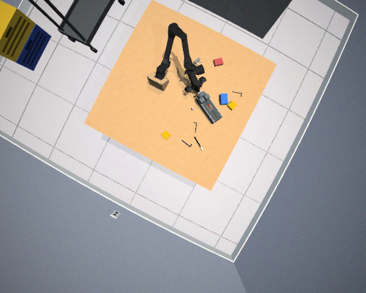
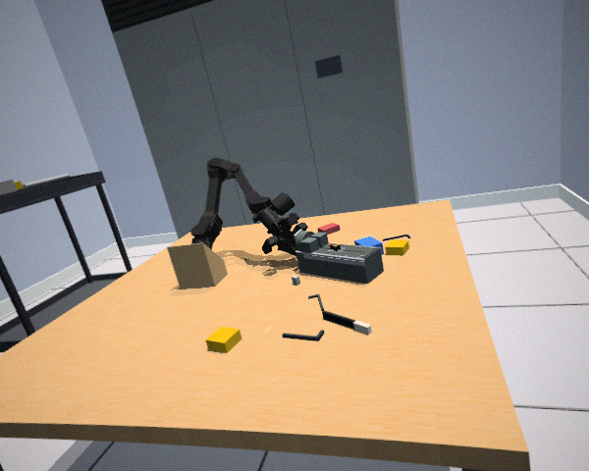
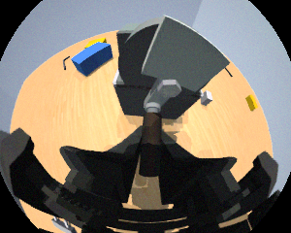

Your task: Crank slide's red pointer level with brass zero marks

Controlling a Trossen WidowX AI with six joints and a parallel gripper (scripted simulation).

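My gripper tip is now 10 mm past the dark crank handle, 10 mm to the right of it and 30 mm below it. Also, from my gripper tip: small grey cube: 10 mm ahead, 140 mm to the right, 20 mm below; then blue block: 220 mm ahead, 40 mm to the left, 20 mm below; then red pointer: 120 mm ahead, 80 mm to the right, 50 mm above.
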